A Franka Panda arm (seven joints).
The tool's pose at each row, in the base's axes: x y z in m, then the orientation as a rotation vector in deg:
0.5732, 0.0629, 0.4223, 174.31, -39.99, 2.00
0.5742, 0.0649, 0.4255, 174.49, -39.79, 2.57
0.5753, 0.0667, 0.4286, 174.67, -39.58, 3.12
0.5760, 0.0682, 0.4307, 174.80, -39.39, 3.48
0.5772, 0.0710, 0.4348, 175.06, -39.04, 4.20
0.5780, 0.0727, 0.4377, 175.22, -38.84, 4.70
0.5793, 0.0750, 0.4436, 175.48, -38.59, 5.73
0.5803, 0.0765, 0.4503, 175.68, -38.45, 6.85
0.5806, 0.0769, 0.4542, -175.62, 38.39, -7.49
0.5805, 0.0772, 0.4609, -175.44, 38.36, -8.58
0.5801, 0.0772, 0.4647, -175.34, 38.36, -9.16
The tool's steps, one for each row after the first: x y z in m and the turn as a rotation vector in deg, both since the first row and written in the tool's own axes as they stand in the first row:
0.0001, -0.0022, -0.0032, 0.22, 0.32, -0.15
0.0004, -0.0042, -0.0064, 0.43, 0.64, -0.30
0.0004, -0.0059, -0.0085, 0.57, 0.84, -0.43
0.0004, -0.0089, -0.0126, 0.87, 1.25, -0.68
0.0005, -0.0107, -0.0156, 1.06, 1.53, -0.82
0.0008, -0.0132, -0.0215, 1.44, 2.11, -1.00
0.0012, -0.0149, -0.0282, 1.79, 2.76, -1.11
0.0014, -0.0154, -0.0321, 1.99, 3.14, -1.13
0.0014, -0.0155, -0.0388, 2.28, 3.79, -1.12
0.0011, -0.0153, -0.0426, 2.43, 4.14, -1.10

